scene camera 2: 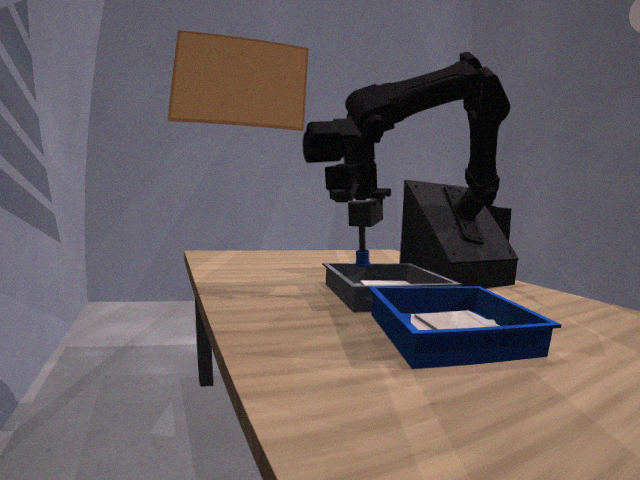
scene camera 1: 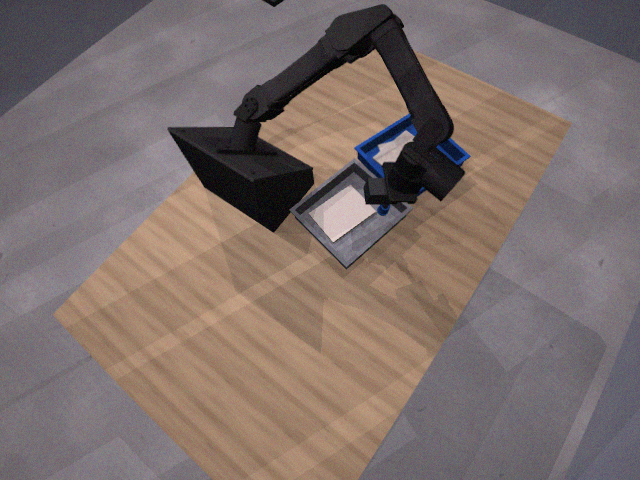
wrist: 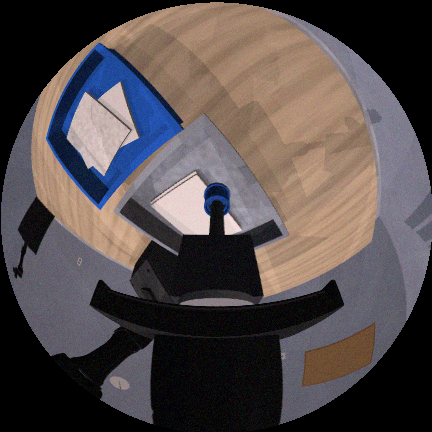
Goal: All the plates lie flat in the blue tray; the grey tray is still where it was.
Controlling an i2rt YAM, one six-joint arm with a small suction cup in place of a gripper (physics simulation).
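Where they show: hand, its tool point: (scene camera 2: 362, 264) (scene camera 1: 382, 210) (wrist: 216, 194); arm's base, origin of its link: (scene camera 2: 462, 214) (scene camera 1: 240, 148).
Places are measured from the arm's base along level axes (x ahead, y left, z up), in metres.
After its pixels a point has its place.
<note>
A pale plate (scene camera 1: 341, 214) {x 0.256, y 0.099, z -0.166 m} (scene camera 2: 385, 282) {x 0.245, y 0.050, z -0.166 m} (wrist: 182, 205) {x 0.255, y 0.143, z -0.166 m} lies flat in the grey tray (scene camera 1: 356, 248) {x 0.352, y 0.055, z -0.177 m} (scene camera 2: 341, 289) {x 0.382, y 0.135, z -0.159 m} (wrist: 215, 145) {x 0.368, y 0.183, z -0.177 m}; its doubled edge in the wrist view suggests a stack, but I cannot tell the number. In the blue tray (scene camera 1: 383, 134) {x 0.174, y 0.371, z -0.137 m} (scene camera 2: 480, 346) {x 0.311, y 0.484, z -0.155 m} (wrist: 150, 115) {x 0.338, y 0.286, z -0.177 m}, a top plate (scene camera 1: 395, 147) {x 0.219, y 0.378, z -0.166 m} (scene camera 2: 454, 320) {x 0.256, y 0.348, z -0.166 m} (wrist: 97, 127) {x 0.272, y 0.361, z -0.166 m} overlaps another plate (wrist: 120, 100) {x 0.331, y 0.348, z -0.172 m} at an angle; the lower one's tilt is unclear. My suction cup (scene camera 1: 383, 209) (scene camera 2: 362, 258) (wrist: 216, 200) {x 0.349, y 0.155, z -0.105 m} is empty and off, low over the grey tray near the plate's edge. Its exact height above the plate is unclear.
The trays stand close together, corner by corner, on the wooden table (scene camera 1: 232, 335) {x 0.285, y -0.331, z -0.180 m} (scene camera 2: 310, 387) {x 0.532, y 0.485, z -0.180 m} (wrist: 250, 65) {x 0.489, y 0.251, z -0.180 m}. The dark arm base (scene camera 1: 232, 201) {x 0.013, y -0.089, z -0.140 m} (scene camera 2: 426, 237) {x 0.135, y 0.038, z -0.060 m} stands beside the grey tray. The arm hides part of the blue tray in the first scene view.
</note>
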